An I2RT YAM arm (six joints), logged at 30 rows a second.
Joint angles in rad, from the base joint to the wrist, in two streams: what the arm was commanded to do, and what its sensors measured. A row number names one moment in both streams.
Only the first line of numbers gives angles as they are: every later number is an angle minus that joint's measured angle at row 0.
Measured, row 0:
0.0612 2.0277 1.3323 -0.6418 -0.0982 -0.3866
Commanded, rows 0 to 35:
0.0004 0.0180 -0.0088 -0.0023 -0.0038 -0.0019
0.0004 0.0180 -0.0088 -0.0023 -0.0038 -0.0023
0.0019 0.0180 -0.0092 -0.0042 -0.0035 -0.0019
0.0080 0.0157 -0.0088 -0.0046 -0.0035 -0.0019
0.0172 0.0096 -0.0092 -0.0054 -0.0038 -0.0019
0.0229 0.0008 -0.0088 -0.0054 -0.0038 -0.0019
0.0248 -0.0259 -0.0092 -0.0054 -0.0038 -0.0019
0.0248 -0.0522 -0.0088 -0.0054 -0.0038 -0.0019
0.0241 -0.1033 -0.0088 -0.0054 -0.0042 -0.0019
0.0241 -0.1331 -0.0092 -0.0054 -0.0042 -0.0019
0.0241 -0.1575 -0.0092 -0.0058 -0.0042 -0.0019
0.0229 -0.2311 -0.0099 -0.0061 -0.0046 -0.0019
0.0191 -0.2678 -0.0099 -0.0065 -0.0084 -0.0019
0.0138 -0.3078 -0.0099 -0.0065 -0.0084 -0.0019
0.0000 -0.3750 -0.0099 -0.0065 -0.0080 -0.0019
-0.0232 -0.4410 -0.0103 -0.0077 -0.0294 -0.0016
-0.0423 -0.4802 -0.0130 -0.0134 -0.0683 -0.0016
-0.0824 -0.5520 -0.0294 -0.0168 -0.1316 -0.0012
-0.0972 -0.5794 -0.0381 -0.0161 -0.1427 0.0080
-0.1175 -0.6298 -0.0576 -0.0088 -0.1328 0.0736
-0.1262 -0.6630 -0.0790 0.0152 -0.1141 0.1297
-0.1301 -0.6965 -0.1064 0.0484 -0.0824 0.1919
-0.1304 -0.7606 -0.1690 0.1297 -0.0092 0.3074
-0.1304 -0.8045 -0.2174 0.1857 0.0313 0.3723
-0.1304 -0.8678 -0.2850 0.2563 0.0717 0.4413
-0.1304 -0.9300 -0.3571 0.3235 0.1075 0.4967
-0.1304 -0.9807 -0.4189 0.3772 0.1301 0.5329
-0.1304 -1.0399 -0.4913 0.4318 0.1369 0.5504
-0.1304 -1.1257 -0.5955 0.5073 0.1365 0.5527
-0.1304 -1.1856 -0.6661 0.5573 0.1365 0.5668
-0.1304 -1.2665 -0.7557 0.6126 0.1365 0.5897
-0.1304 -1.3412 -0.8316 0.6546 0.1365 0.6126
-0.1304 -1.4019 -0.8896 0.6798 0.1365 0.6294
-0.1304 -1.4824 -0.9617 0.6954 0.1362 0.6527
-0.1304 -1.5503 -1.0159 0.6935 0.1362 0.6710
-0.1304 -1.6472 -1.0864 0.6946 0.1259 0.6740
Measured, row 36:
-0.1312 -1.4904 -0.9628 0.6881 0.1224 0.6100
